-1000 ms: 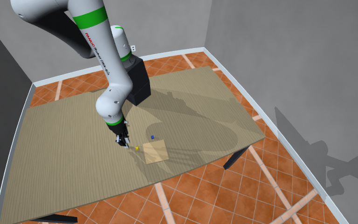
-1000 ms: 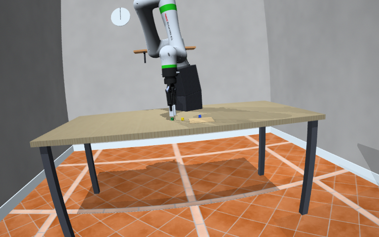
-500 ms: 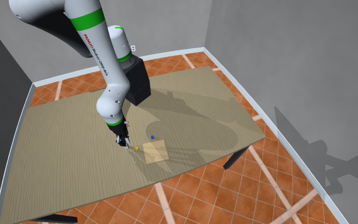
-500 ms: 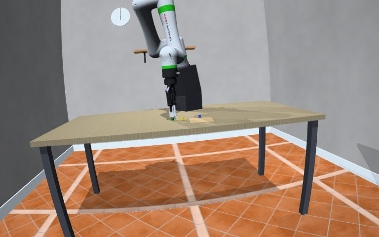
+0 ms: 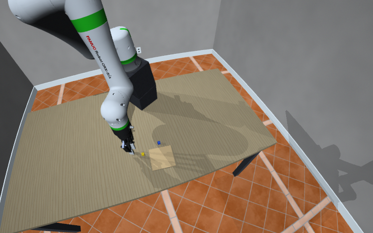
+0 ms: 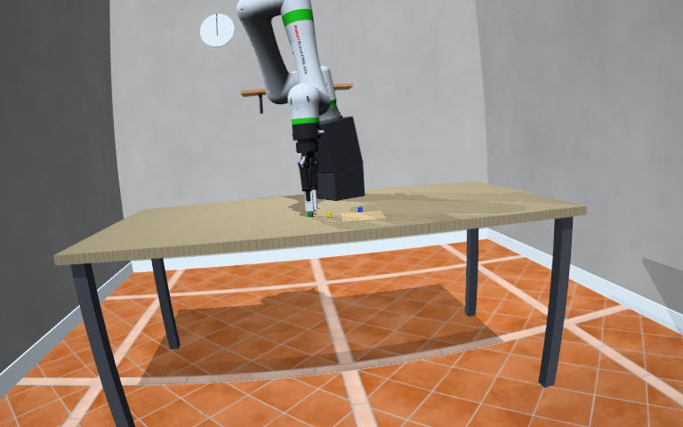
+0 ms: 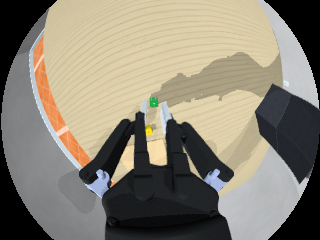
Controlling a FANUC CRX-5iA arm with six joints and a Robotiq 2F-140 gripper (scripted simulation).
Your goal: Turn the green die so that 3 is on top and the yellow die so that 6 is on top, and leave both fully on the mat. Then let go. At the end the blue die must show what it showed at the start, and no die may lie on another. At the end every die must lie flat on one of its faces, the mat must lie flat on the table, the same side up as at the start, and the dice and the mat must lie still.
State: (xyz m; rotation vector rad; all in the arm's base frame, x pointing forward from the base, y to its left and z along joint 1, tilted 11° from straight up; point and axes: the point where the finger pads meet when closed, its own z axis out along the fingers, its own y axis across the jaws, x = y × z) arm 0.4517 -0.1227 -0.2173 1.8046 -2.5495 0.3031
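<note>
Now: the green die 10 mm to the right of my hand and 50 mm below it. From my hand the other things lie so: tan mat 70 mm ahead, 160 mm to the left, 50 mm below; blue die 30 mm behind, 170 mm to the left, 50 mm below; yellow die 30 mm ahead, 60 mm to the left, 50 mm below.
</note>
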